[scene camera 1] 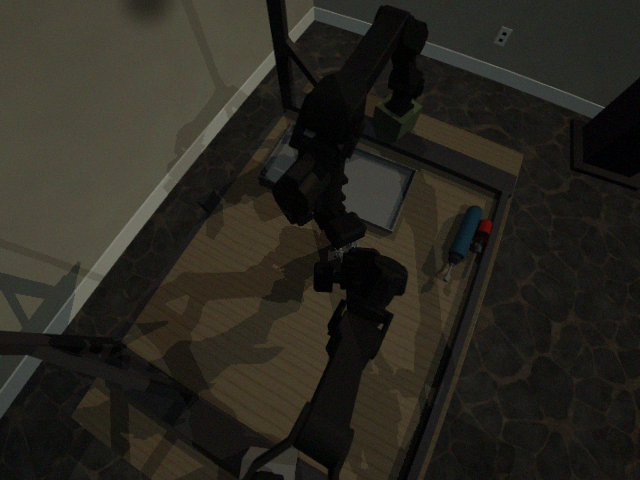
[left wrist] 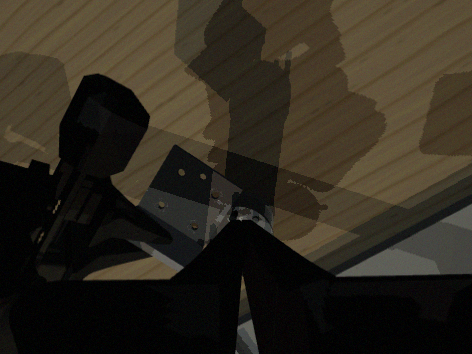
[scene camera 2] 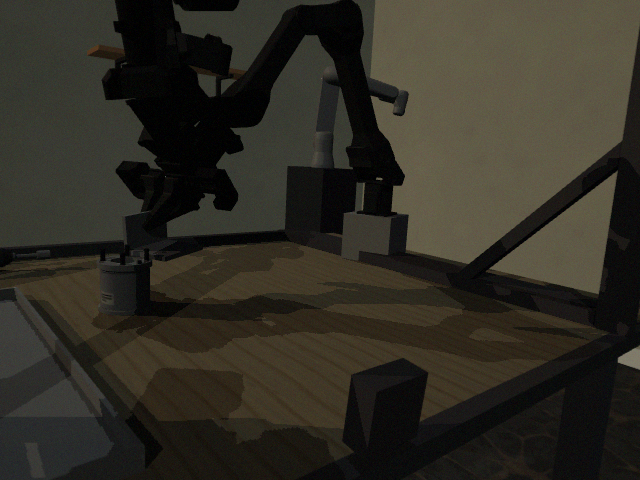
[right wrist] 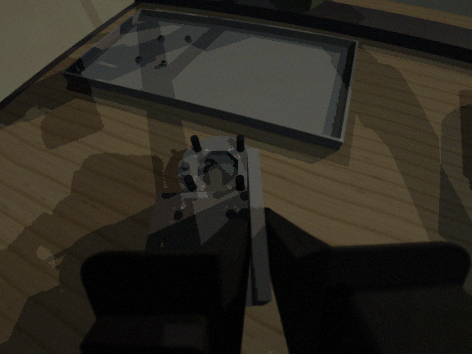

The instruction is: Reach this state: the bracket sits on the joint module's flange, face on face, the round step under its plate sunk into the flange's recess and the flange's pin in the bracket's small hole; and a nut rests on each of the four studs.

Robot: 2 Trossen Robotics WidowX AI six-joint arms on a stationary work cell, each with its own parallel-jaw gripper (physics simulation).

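Pixels of known places: left gripper, fingertip midpoint: (scene camera 1: pixel 322 228) (left wrist: pixel 240 230) (scene camera 2: pixel 171 158); right gripper, fingertip midpoint: (left wrist: pixel 167 243) (scene camera 2: pixel 142 228) (right wrist: pixel 255 215); left arm's base, origin of the base link: (scene camera 1: pixel 399 106); right arm's base, origin of the base link: (scene camera 2: pixel 376 213).
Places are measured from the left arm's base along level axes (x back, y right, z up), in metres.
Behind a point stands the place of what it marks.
Observation:
My right gripper (scene camera 2: pixel 147 226) @[x -0.437, y -0.226, z -0.003 m] (right wrist: pixel 255 215) @[x -0.437, y -0.226, z -0.003 m] is shut on the bracket's upright plate. The grey bracket (scene camera 2: pixel 168 246) @[x -0.470, y -0.213, z -0.025 m] (left wrist: pixel 176 200) @[x -0.466, y -0.218, z -0.025 m] (right wrist: pixel 175 231) @[x -0.471, y -0.190, z -0.026 m] hangs above the table, its holed plate at about the height of the flange's studs and beside them. Whether it touches the flange is unclear. The joint module (scene camera 2: pixel 117 289) @[x -0.408, y -0.146, z -0.063 m] stands upright on the table; its flange (right wrist: pixel 215 144) shows bare black studs around the recess. My left gripper (left wrist: pixel 240 230) @[x -0.468, y -0.145, z 0.092 m] is shut and empty, above the flange and bracket; its fingers partly hide both in the left wrist view. Several small nuts (right wrist: pixel 188 38) @[x -0.239, y 0.073, z -0.086 m] lie in the tray (right wrist: pixel 280 125) @[x -0.312, y -0.168, z -0.079 m].
In scene camera 1 the tray (scene camera 1: pixel 391 229) @[x -0.280, y -0.226, z -0.090 m] lies beyond the grippers, partly under the left arm. A blue screwdriver-like tool (scene camera 1: pixel 466 227) @[x -0.151, y -0.369, z -0.055 m] and a red-capped item (scene camera 1: pixel 484 227) @[x -0.111, y -0.405, z -0.061 m] lie by the right edge. A dark block (scene camera 2: pixel 395 397) @[x -0.581, y 0.198, z -0.048 m] stands at the near table edge in scene camera 2.

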